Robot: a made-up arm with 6 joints.
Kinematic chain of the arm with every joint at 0, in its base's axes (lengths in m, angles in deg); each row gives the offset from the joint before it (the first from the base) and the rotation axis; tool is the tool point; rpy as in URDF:
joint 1: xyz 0 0.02 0.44 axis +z
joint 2: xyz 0.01 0 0.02 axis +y
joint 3: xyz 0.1 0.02 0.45 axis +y
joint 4: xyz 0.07 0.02 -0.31 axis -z
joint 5: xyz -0.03 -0.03 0 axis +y
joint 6: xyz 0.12 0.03 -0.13 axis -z
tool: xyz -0.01 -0.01 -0.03 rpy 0 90 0
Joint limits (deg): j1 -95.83..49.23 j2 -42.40..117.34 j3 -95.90..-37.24 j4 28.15..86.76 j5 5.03..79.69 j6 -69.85..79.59
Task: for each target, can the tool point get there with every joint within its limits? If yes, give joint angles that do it. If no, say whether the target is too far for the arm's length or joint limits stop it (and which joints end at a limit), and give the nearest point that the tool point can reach.
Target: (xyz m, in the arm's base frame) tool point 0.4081 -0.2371 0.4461
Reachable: yes | joints -45.33 15.50 -46.78 40.65 56.99 45.67
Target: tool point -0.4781 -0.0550 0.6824
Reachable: no: joint limits stop it (at a limit: joint 1, joint 2, joint 3, joint 4, joint 5, joint 6) | nearest point -0.0686 -0.2385 0.8341 | short by 0.474 m
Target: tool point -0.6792 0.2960 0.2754
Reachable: no: joint limits stop it (at a limit: joint 2, joint 3, joint 5, joint 6) | nearest point -0.1949 0.0992 0.0865 | short by 0.556 m
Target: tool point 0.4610 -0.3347 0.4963
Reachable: yes | joints -40.08 16.92 -51.90 69.40 20.08 35.28
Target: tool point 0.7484 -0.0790 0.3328
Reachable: yes | joints -19.05 48.25 -87.94 68.22 61.04 49.73
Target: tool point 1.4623 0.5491 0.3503
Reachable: no: too far | nearest point 0.8056 0.3115 0.3999 | short by 0.700 m
